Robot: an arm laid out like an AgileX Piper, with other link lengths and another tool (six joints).
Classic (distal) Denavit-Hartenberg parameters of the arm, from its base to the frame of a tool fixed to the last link. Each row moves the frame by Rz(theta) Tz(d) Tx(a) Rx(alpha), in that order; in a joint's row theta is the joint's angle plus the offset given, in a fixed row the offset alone. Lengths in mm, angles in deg.
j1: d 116.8; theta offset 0; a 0; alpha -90
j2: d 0; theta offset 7.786; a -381.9; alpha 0
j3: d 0; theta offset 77.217; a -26.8; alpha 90
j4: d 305.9; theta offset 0; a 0; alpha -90
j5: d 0; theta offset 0; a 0; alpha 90
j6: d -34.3; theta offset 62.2; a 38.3; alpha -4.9
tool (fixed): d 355.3; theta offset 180; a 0; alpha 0
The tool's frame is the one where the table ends.
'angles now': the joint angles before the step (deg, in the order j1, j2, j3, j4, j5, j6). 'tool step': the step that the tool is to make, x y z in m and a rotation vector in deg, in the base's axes. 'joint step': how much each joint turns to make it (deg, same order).
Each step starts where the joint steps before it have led.
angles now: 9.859, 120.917, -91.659, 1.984, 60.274, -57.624
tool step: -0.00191, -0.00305, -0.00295, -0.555, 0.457, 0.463
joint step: -0.001, 0.289, -0.001, -0.493, 0.264, -0.254
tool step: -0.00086, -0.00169, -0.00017, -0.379, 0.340, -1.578
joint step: 0.001, 0.000, 0.001, -0.514, 0.364, 1.806
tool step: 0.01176, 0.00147, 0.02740, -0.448, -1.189, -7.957
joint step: 0.279, -1.266, -3.162, -1.563, 3.308, 8.875
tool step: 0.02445, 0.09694, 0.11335, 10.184, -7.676, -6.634
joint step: 5.231, -4.727, -10.575, 6.322, 5.039, 10.881
